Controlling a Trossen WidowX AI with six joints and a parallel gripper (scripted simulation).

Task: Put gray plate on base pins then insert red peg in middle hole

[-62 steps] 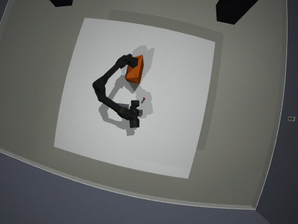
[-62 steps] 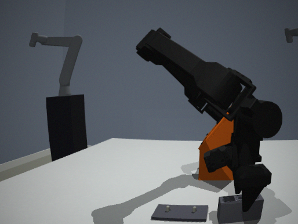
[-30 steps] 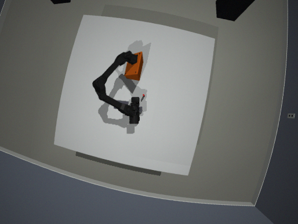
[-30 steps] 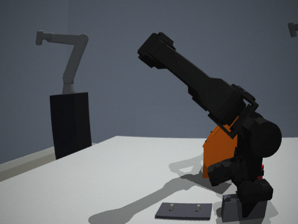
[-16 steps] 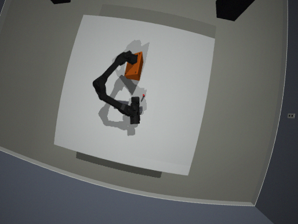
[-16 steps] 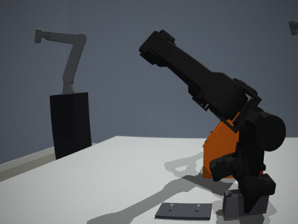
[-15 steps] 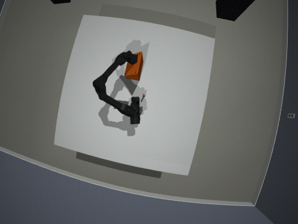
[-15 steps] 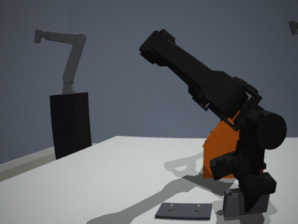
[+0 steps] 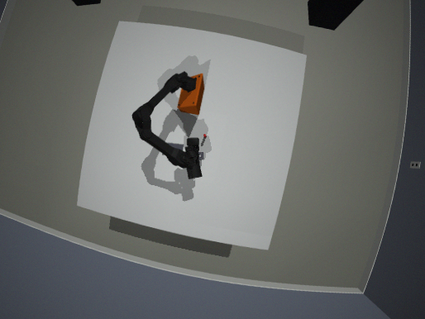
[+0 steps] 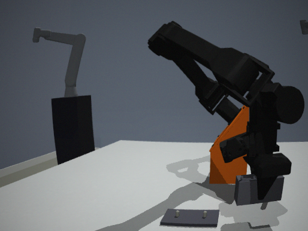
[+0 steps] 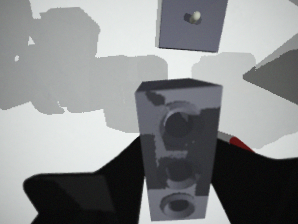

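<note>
The base lies 3 cm behind my gripper tip, 14 cm to the right of it and 6 cm below it. The rest, counted from my gripper tip: red peg (12 cm behind, 5 cm to the left, 3 cm below); then gray plate (3 cm above).
</note>
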